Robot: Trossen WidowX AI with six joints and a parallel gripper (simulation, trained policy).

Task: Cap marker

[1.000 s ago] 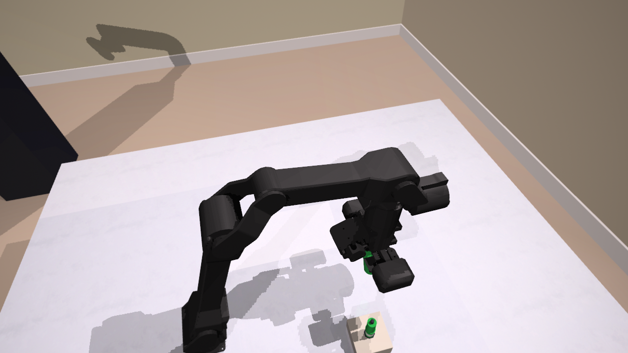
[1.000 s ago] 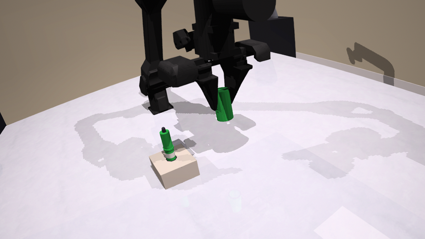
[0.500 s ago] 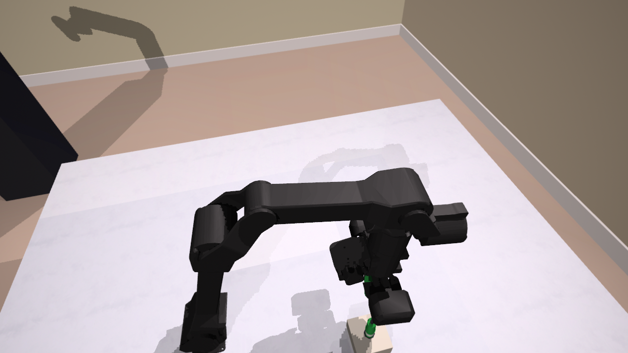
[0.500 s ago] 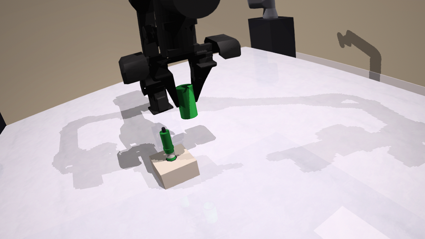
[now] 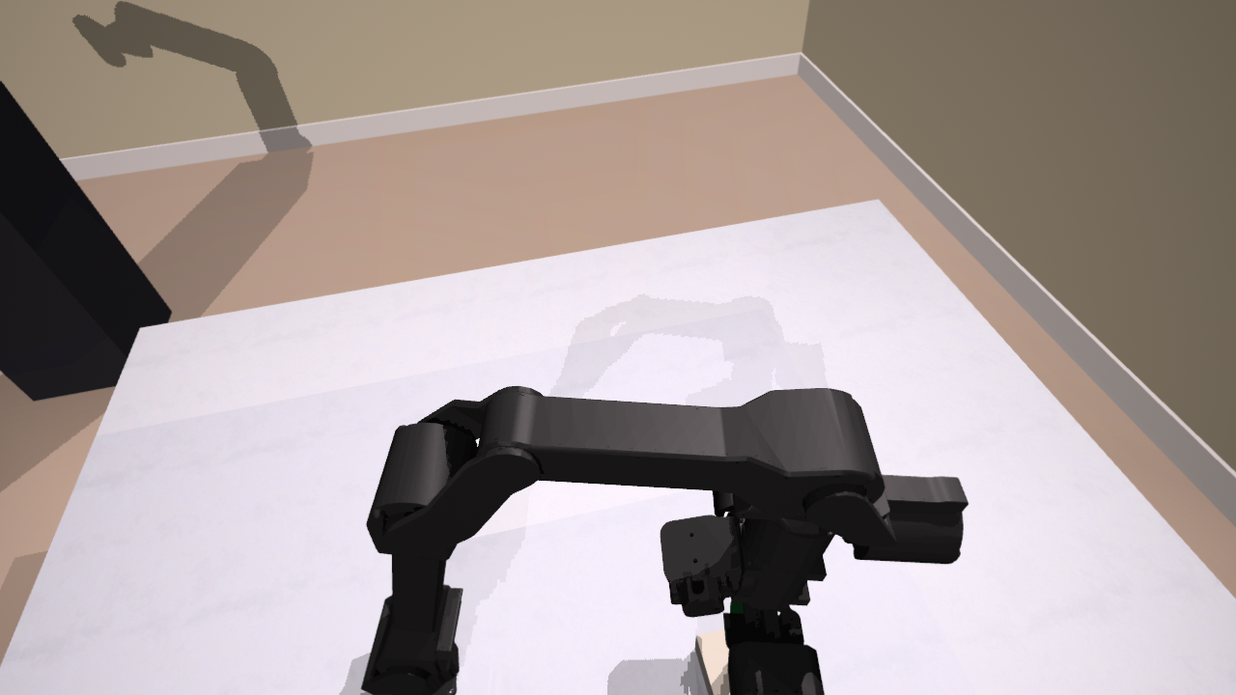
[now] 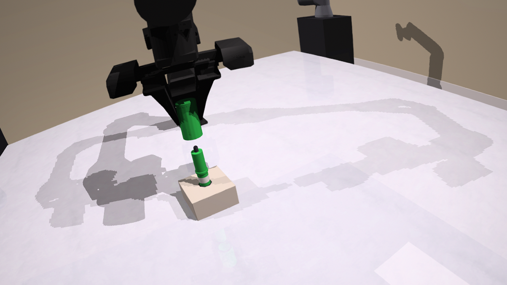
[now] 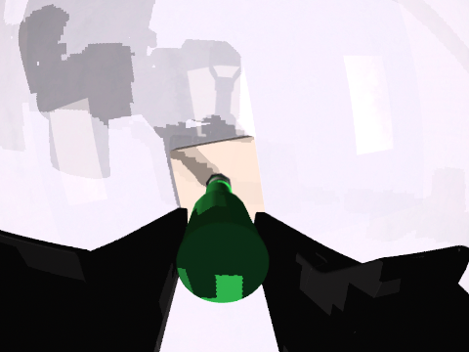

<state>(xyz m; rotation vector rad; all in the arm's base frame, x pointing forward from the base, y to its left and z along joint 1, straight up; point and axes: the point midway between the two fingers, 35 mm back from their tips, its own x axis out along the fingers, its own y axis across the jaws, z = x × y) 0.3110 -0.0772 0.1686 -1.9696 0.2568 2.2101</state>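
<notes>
Right now the beige holder block is 1 cm ahead of my gripper tip and 12 cm below it. The rest, counted from my gripper tip: green cap (1 cm above).
</notes>
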